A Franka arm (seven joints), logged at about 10 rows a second.
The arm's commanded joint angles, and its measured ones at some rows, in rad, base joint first. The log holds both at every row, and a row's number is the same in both.
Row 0, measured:
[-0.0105 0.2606 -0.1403 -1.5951 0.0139 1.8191 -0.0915]
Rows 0 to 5, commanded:
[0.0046 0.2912 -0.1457 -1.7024 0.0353 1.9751 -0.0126]
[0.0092 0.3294 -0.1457 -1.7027 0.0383 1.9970 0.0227]
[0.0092 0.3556 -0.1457 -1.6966 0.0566 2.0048 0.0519]
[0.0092 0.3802 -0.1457 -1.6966 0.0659 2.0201 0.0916]
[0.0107 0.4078 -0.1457 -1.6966 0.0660 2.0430 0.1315]
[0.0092 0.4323 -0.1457 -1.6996 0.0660 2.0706 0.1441]
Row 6, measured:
[0.0040 0.4033 -0.1399 -1.7014 0.0434 2.0337 0.1045]
